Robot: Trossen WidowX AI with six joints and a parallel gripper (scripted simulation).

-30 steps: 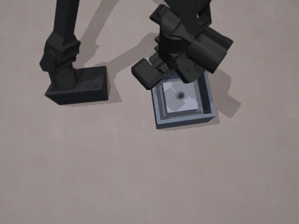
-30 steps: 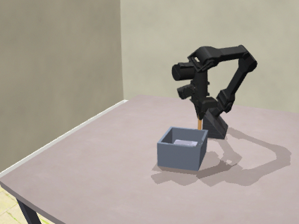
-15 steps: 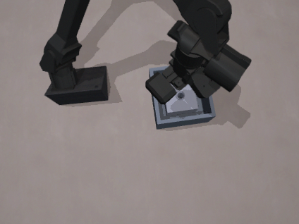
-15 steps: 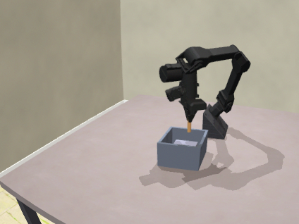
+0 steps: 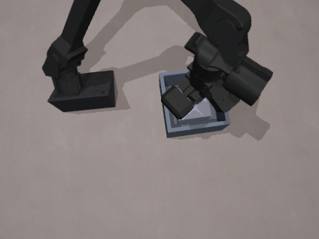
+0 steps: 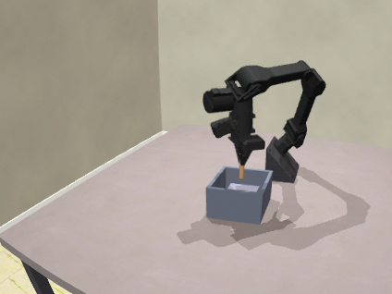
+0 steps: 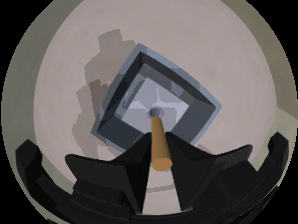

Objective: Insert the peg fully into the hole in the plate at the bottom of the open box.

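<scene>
Now: the pale plate 130 mm below my hand. From my hand the other things lie so: orange peg (30 mm below); then blue-grey box (150 mm below).
</scene>
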